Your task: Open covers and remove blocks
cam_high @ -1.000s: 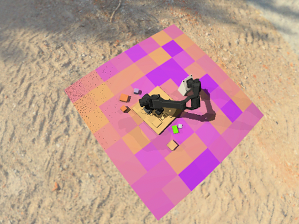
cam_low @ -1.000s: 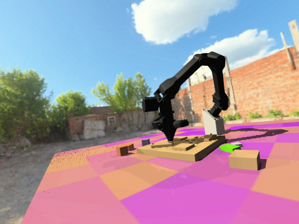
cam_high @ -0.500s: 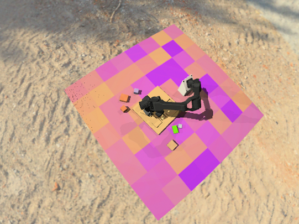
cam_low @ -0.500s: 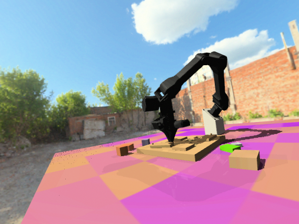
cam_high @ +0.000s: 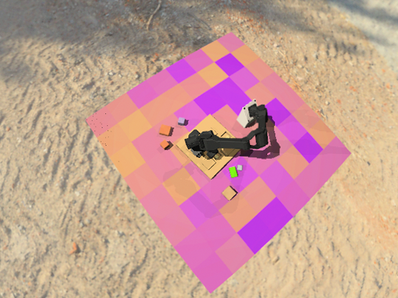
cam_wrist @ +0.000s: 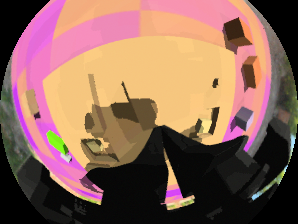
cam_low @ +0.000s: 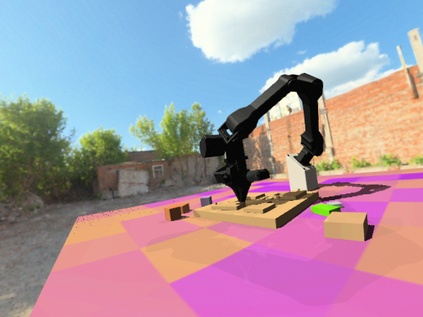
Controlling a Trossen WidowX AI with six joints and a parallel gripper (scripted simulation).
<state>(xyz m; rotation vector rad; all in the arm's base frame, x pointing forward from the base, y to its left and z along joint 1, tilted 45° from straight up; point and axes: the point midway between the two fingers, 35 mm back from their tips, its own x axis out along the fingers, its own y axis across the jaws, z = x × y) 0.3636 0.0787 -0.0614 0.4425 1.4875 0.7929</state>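
The tan puzzle board is 5 cm behind my gripper tip and 2 cm to the left of it. Also, from my gripper tip: green block: 8 cm behind, 22 cm to the left, 2 cm below; orange block: 13 cm ahead, 22 cm to the right, 1 cm below; greyish-purple block: 1 cm ahead, 22 cm to the right.
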